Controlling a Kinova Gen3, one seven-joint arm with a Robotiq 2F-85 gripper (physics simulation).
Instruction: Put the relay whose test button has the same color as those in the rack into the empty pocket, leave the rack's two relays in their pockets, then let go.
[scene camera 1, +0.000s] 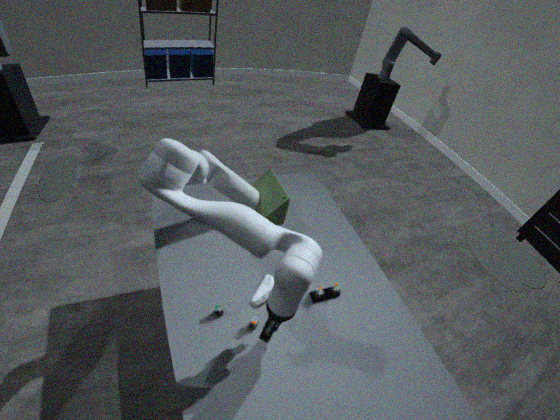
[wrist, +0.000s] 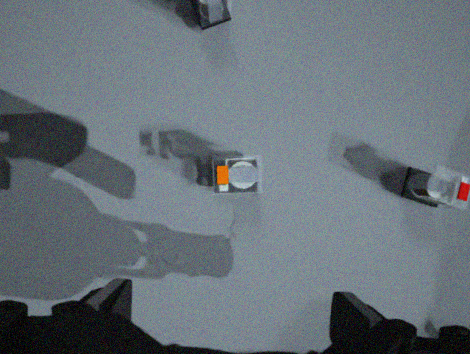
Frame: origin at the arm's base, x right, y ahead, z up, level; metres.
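Seen in the pictures: gripper, fingertip midpoint: (scene camera 1: 274, 324) (wrist: 231, 309); arm's base at its link origin: (scene camera 1: 251, 199).
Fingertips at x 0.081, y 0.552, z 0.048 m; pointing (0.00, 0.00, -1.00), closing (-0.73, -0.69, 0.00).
Pixels of each thing's middle, then the offset from my fingertips to it. Level surfaces: height alone.
- relay with an orange test button, body centre: (wrist: 236, 175) (scene camera 1: 254, 322) dy -0.042, dx +0.040, dz -0.071 m
- relay with a green button, body centre: (scene camera 1: 219, 310) dy -0.107, dx +0.137, dz -0.071 m
- relay with a red button, body centre: (wrist: 433, 187) dy -0.132, dx -0.053, dz -0.071 m
- grey table surface at its surface level: dz -0.092 m
A relay with an orange test button (scene camera 1: 254, 324) (wrist: 242, 175) stands upright on the table, seen from above near the middle of the wrist view. A relay with a green button (scene camera 1: 218, 312) stands farther left in the scene view. A relay with a red button (wrist: 440, 186) is at the right edge of the wrist view. The dark rack (scene camera 1: 325, 295) lies right of the arm and bears two orange-buttoned relays; its empty pocket cannot be made out. My gripper (scene camera 1: 265, 340) (wrist: 231, 309) is open and empty, above the table, with the orange-buttoned relay ahead of its fingers in the wrist view.
Another relay (wrist: 214, 12) is cut off by the top edge of the wrist view, its button out of sight. A green block (scene camera 1: 272, 197) stands behind the arm on the grey table surface (scene camera 1: 345, 250). Arm shadows fall left of the orange-buttoned relay.
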